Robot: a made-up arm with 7 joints.
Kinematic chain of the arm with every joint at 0, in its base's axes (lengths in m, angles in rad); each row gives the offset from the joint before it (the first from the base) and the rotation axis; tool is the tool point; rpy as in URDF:
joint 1: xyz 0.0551 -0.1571 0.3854 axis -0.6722 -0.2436 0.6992
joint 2: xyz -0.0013 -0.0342 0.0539 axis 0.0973 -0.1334 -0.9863
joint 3: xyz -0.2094 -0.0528 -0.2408 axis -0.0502 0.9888 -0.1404
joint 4: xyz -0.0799 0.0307 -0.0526 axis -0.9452 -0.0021 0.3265
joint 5: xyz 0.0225 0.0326 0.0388 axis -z
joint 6: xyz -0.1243 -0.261 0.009 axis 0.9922 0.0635 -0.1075
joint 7: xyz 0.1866 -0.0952 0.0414 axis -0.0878 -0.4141 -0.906
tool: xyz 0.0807 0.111 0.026 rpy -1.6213 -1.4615 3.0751
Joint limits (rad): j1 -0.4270..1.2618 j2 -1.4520..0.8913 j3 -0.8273..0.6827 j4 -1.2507..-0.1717 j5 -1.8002..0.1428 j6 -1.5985..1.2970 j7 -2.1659..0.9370
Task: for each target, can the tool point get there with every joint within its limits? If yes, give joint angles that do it. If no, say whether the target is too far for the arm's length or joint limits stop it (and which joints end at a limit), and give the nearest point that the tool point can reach.
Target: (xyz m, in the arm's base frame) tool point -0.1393 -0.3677 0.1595
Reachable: yes | joints 0.0755 0.5631 -0.3472 -0.7252 -0.0335 -0.9127 0.6839
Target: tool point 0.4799 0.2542 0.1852
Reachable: no: joint limits stop it (at a limit: joint 1, joint 2, joint 3, joint 7) | nearest point 0.4095 -0.0192 0.3061 | short by 0.307 m
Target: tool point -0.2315 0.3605 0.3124
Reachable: no: joint limits stop it (at a limit: joint 1, joint 2, joint 3, joint 4, joint 5) | nearest point -0.2747 0.3822 0.2469 | short by 0.081 m
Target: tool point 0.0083 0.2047 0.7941
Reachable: no: joint limits stop it (at a limit: joint 1, joint 3, joint 5, joint 7) | nearest point 0.0225 0.0616 0.5481 | short by 0.285 m
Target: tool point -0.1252 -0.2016 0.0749
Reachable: yes | joints -0.0595 0.6451 -0.0541 -1.0789 -0.5257 -0.8529 -0.4680
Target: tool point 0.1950 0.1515 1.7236
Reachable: no: too far | nearest point 0.4301 -0.2299 0.7871 | short by 1.038 m
